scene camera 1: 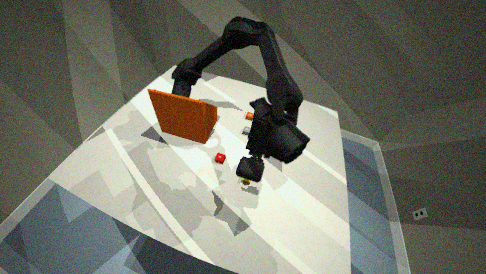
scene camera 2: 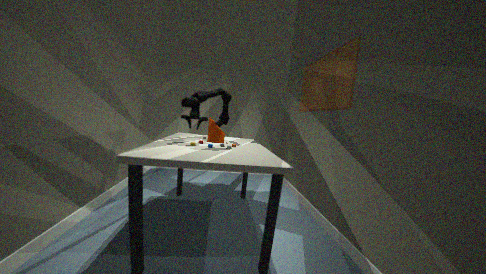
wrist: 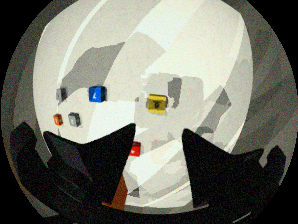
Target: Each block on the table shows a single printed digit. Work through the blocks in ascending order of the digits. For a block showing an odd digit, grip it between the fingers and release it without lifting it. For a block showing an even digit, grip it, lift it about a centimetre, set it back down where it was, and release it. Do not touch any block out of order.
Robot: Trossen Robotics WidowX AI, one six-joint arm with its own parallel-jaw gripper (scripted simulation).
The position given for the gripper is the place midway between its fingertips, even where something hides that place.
In view: the gripper [scene camera 1: 252,163].
The gripper also shows in the wrist view [wrist: 159,130].
